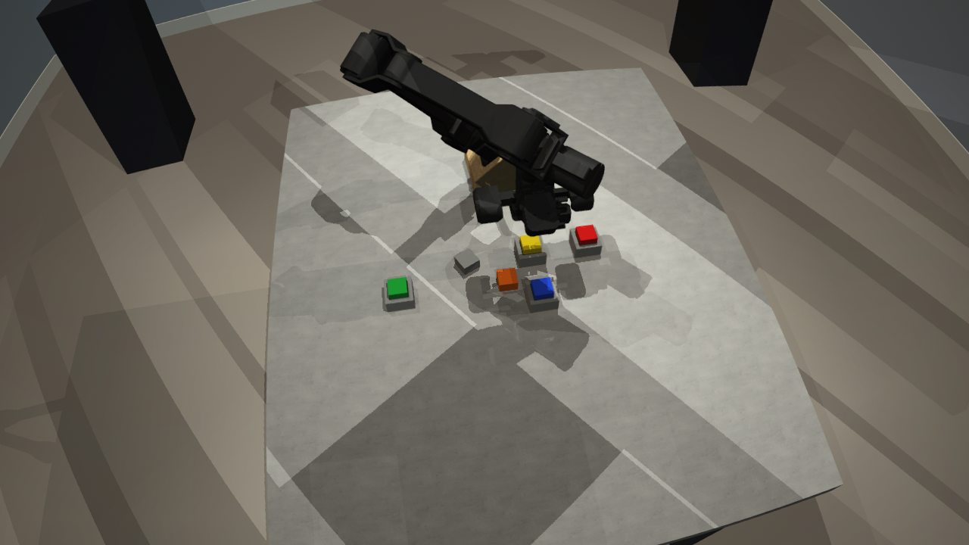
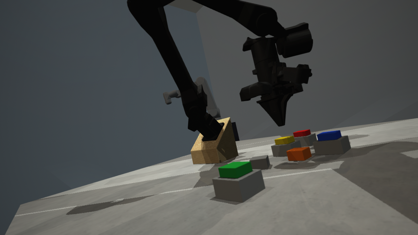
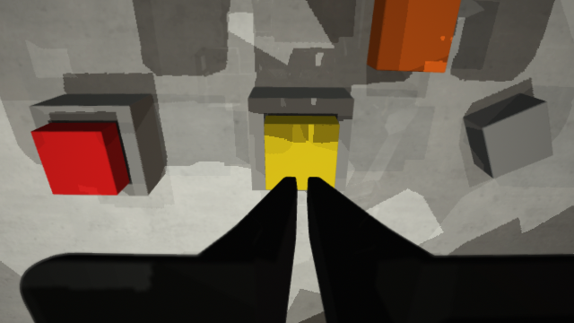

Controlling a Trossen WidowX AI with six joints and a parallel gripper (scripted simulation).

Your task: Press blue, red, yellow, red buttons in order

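Now: gripper tip 3 cm above the yellow button. From my gripper tip the other things lie so: red button 10 cm to the left, 3 cm below; orange block 6 cm below, 5 cm to the right, 5 cm ahead; blue button 9 cm ahead, 3 cm below.
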